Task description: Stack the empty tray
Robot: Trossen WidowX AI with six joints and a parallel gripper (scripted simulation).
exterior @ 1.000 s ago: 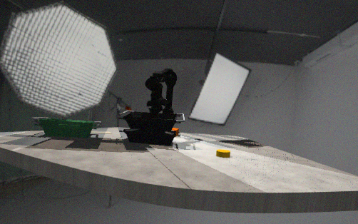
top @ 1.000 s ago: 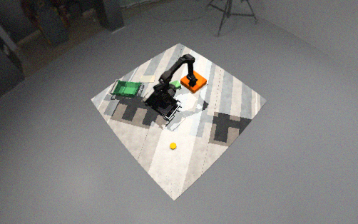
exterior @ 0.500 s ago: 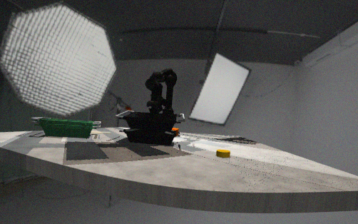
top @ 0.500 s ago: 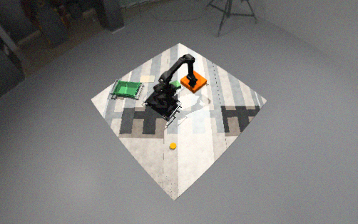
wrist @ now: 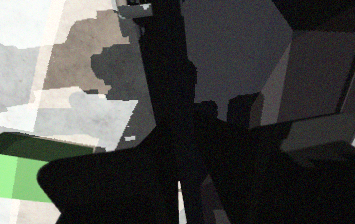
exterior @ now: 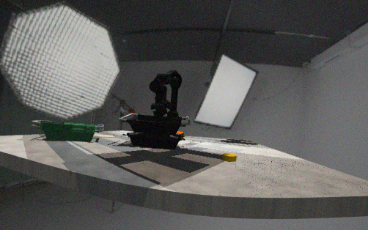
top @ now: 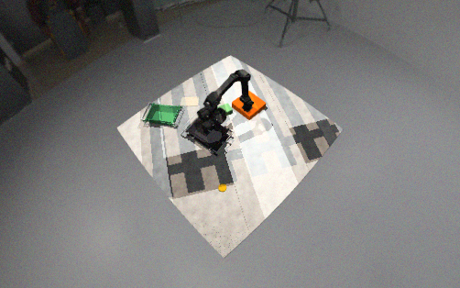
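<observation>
Now: the black tray 70 mm ahead of my gripper tip, 20 mm above it and 10 mm to the left of it. Round my gripper tip: light green block: 190 mm behind, 110 mm to the right, 80 mm below; then yellow disc: 330 mm to the left, 250 mm ahead, 90 mm below.
</observation>
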